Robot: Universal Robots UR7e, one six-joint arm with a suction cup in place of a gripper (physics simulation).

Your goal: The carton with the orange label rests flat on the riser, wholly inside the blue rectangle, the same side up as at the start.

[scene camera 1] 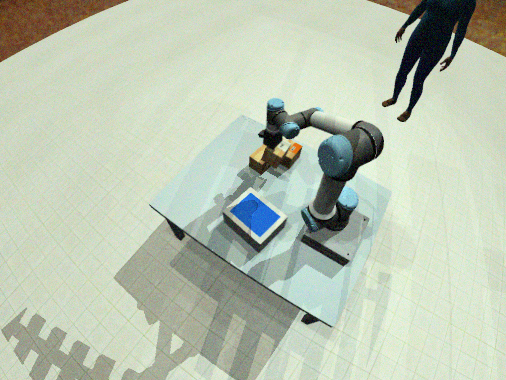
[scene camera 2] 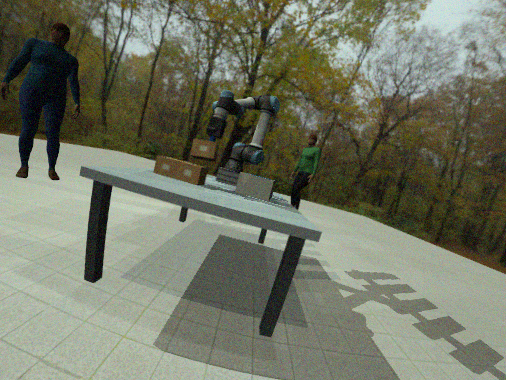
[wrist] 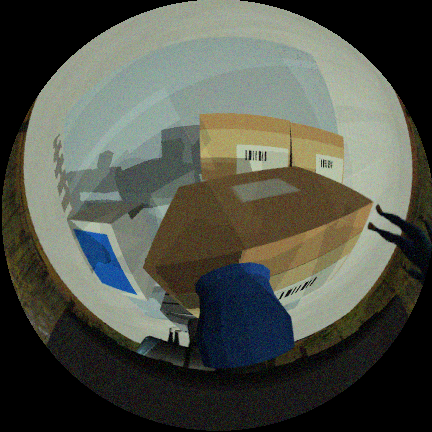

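Where they show: hand at its tool point: (scene camera 2: 211, 144) (wrist: 235, 272); arm's base at its link origin: (scene camera 2: 233, 171).
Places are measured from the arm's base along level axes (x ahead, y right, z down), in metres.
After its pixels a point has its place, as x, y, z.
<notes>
The carton with the orange label (scene camera 1: 295, 148) @[0.420, 0.259, 0.007] stands among the other cartons on the table, label up; its label does not show in the wrist view. My suction gripper (scene camera 1: 271, 142) @[0.460, 0.061, -0.127] (scene camera 2: 213, 138) (wrist: 234, 269) has a blue cup on the top of another carton (scene camera 1: 274, 156) @[0.422, 0.030, -0.116] (scene camera 2: 204, 149) @[0.498, 0.076, -0.086] (wrist: 250, 215) @[0.490, 0.067, -0.121], which has a white barcode label on top. That carton hangs clear above the table, beside the orange-labelled one in scene view 1. The grey riser (scene camera 1: 241, 234) @[0.321, -0.349, 0.061] (scene camera 2: 254, 186) @[0.444, -0.244, 0.045] (wrist: 90, 211) @[0.446, -0.277, 0.038] has a blue rectangle (scene camera 1: 267, 217) @[0.261, -0.225, -0.015] (wrist: 112, 267) @[0.318, -0.208, -0.015] on top, with no carton on it.
Two cartons with white labels (wrist: 220, 142) @[0.544, 0.058, 0.009] (wrist: 317, 142) @[0.561, 0.221, 0.009] stand side by side near the held one. The table (scene camera 1: 190, 195) @[0.708, -0.344, 0.105] (scene camera 2: 140, 186) @[0.920, 0.102, 0.116] also bears the arm's base plate (scene camera 1: 332, 247) @[-0.078, -0.141, 0.010]. One person (scene camera 1: 425, 55) (scene camera 2: 45, 95) stands beyond the table, another in green (scene camera 2: 308, 159) farther off.
</notes>
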